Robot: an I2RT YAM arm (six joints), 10 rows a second.
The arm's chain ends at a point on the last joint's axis. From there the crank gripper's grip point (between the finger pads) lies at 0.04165 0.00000 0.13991 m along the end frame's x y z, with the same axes.
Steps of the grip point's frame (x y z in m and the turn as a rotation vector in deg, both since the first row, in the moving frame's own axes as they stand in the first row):
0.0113, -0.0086, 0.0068, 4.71, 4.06, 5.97
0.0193, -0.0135, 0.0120, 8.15, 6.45, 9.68
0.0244, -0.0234, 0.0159, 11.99, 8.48, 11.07
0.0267, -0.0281, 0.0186, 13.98, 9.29, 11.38
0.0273, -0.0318, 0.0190, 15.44, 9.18, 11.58
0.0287, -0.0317, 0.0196, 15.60, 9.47, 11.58
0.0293, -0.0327, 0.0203, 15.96, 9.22, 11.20
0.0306, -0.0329, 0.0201, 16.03, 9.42, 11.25
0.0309, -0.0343, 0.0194, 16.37, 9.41, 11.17
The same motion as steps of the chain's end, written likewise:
0.0012, -0.0021, 0.0104, 4.71, 4.06, 5.97
0.0029, -0.0024, 0.0184, 8.15, 6.45, 9.68
0.0025, -0.0052, 0.0257, 11.99, 8.48, 11.07
0.0025, -0.0058, 0.0302, 13.98, 9.29, 11.38
0.0030, -0.0063, 0.0312, 15.44, 9.18, 11.58
0.0037, -0.0060, 0.0322, 15.60, 9.47, 11.58
0.0049, -0.0057, 0.0329, 15.96, 9.22, 11.20
0.0057, -0.0058, 0.0329, 16.03, 9.42, 11.25
0.0060, -0.0064, 0.0324, 16.37, 9.41, 11.17

